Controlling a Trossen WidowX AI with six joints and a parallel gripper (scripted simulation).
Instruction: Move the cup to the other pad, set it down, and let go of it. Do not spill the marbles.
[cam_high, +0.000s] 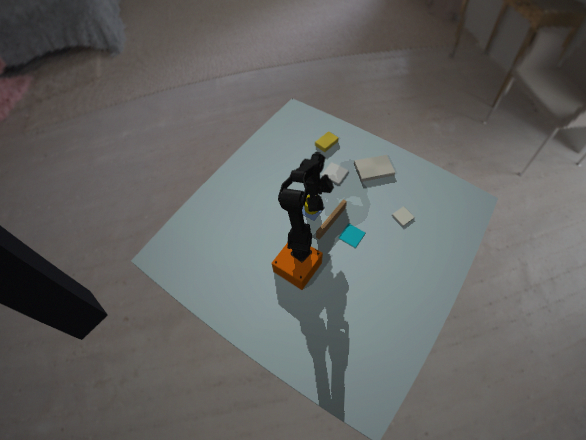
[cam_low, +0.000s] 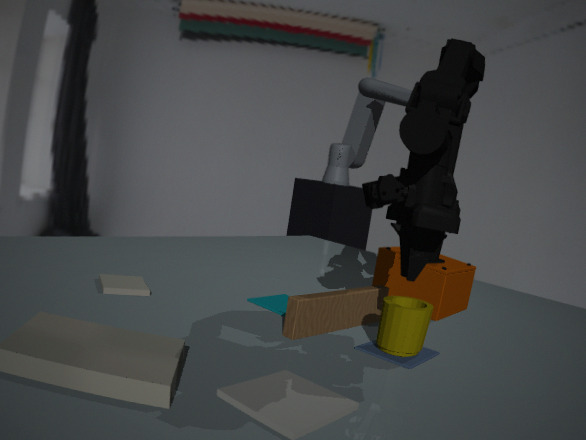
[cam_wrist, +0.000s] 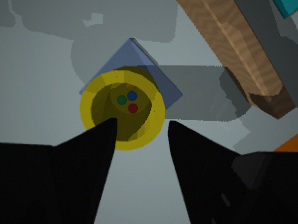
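Right now my gripper tip is 7 cm above the yellow cup and 2 cm to the right of it. The rest, counted from my gripper tip: blue pad (11 cm below, 2 cm to the left, 1 cm ahead); then teal pad (21 cm to the right, 11 cm below, 2 cm ahead); then wooden block (10 cm to the right, 8 cm below, 2 cm ahead).
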